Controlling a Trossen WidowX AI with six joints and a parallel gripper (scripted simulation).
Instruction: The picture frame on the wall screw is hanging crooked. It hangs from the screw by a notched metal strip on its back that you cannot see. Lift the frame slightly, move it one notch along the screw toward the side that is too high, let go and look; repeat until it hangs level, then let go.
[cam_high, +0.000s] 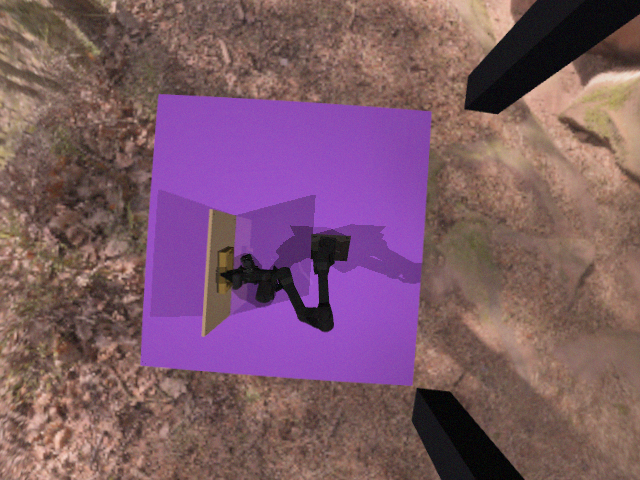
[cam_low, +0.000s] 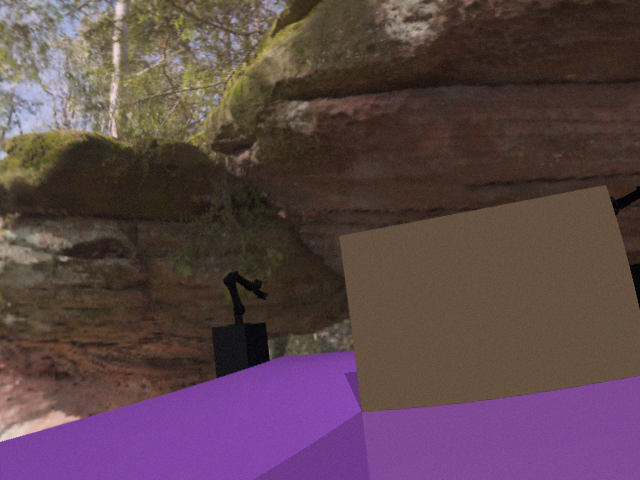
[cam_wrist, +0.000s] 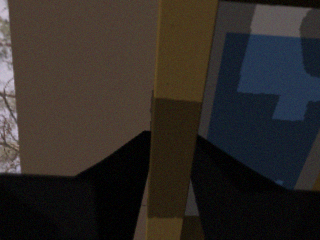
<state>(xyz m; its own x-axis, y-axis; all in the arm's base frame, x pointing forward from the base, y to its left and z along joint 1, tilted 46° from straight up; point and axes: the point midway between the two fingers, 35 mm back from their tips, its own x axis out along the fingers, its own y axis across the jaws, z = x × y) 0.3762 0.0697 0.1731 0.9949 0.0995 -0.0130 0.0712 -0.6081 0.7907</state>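
Right now the picture frame is 50 mm below my gripper tip, 10 mm to the right of it and 10 mm ahead of it. Also, from my gripper tip: tan wall panel 60 mm below, 20 mm ahead, 10 mm to the right.
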